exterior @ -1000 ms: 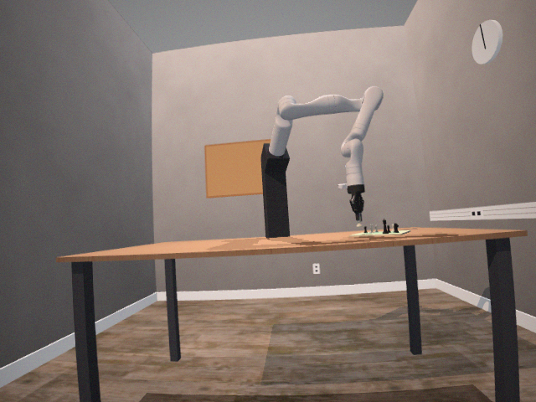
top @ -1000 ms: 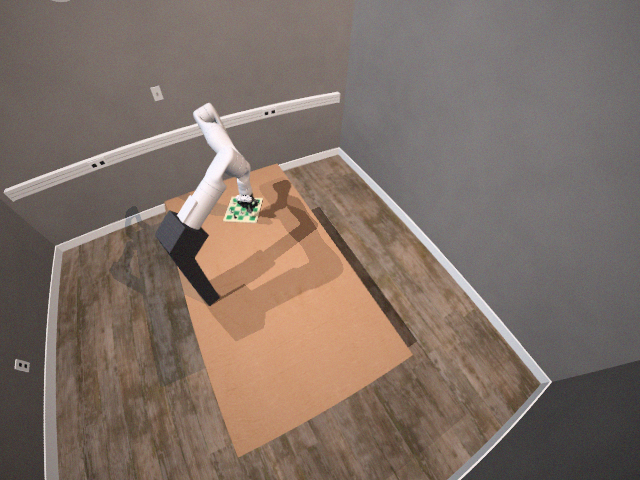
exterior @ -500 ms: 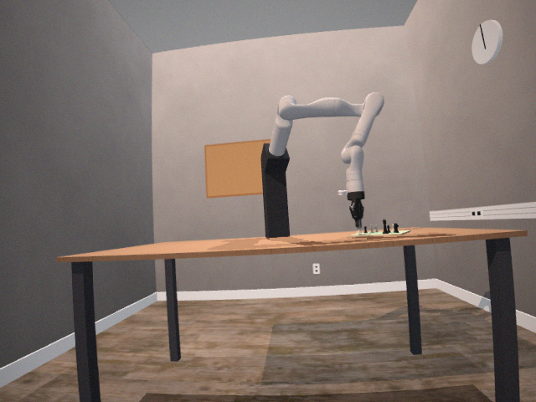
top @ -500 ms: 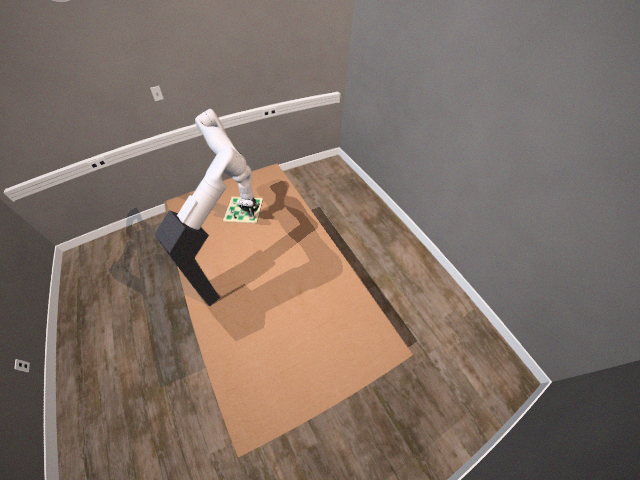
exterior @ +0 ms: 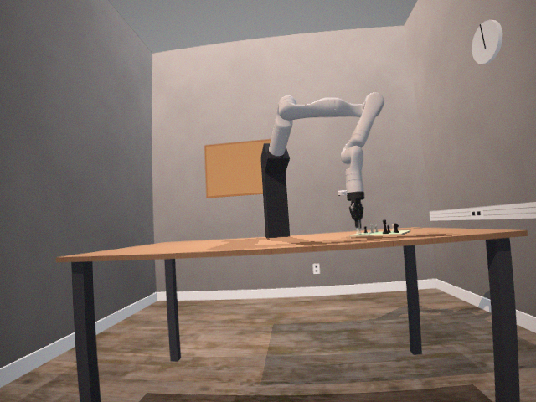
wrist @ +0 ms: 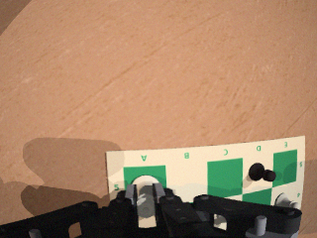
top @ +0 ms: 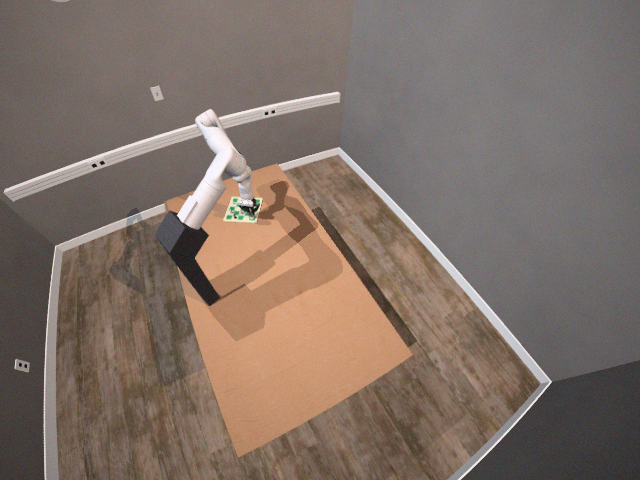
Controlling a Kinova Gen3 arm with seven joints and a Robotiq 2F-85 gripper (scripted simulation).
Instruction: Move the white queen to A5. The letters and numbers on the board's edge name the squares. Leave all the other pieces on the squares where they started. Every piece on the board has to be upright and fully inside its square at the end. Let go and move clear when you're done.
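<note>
Now: the white queen 20 mm below my hand. From my hand the other things lie so: cream chessboard: 110 mm to the left, 50 mm below, 20 mm behind.
</note>
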